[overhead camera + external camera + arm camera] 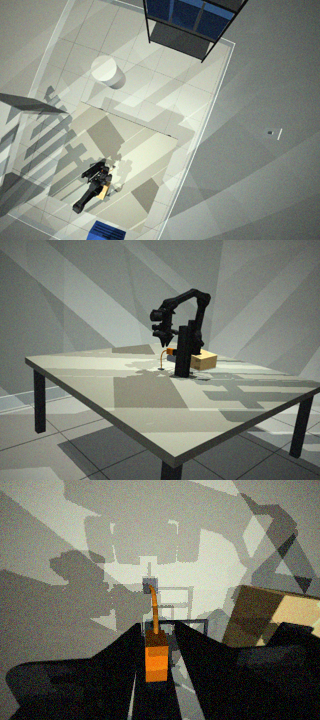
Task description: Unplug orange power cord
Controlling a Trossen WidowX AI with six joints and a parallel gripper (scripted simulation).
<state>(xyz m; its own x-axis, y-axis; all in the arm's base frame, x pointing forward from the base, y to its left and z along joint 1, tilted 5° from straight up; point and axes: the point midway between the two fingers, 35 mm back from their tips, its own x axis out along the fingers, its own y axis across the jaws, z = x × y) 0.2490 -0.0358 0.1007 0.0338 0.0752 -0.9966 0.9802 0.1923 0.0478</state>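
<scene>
Right now my gripper tip is 10 mm past the orange plug, 70 mm to the right of it and 10 mm above it.
</scene>
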